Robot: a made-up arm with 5 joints.
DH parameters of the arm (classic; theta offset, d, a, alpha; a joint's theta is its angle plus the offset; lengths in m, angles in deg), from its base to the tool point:
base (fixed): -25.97 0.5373 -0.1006 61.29
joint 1: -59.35 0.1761 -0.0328 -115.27
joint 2: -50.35 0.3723 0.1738 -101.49
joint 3: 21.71 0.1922 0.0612 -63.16
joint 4: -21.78 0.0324 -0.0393 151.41
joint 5: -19.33 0.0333 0.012 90
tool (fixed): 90 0.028 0 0
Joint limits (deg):
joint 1: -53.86..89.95
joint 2: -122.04..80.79
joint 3: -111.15..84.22
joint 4: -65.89..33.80
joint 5: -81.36..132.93
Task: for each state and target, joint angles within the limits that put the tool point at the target. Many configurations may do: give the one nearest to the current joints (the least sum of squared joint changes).
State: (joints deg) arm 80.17 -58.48 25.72 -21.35 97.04
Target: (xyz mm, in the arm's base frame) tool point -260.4 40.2 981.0
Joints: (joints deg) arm 89.95 -66.35 35.92 -28.93 95.11
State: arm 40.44 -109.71 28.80 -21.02 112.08
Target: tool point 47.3 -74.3 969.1
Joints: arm 8.81 -116.74 55.30 -42.64 100.23
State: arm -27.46 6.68 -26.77 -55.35 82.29
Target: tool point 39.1 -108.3 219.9
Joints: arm -51.59 33.53 -58.93 -64.25 61.38
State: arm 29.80 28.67 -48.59 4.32 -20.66
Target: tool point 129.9 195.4 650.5
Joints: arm 54.04 62.26 -43.64 5.21 -38.47
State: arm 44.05 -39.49 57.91 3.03 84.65
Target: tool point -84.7 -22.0 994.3
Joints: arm 68.68 -56.56 48.95 2.18 85.34
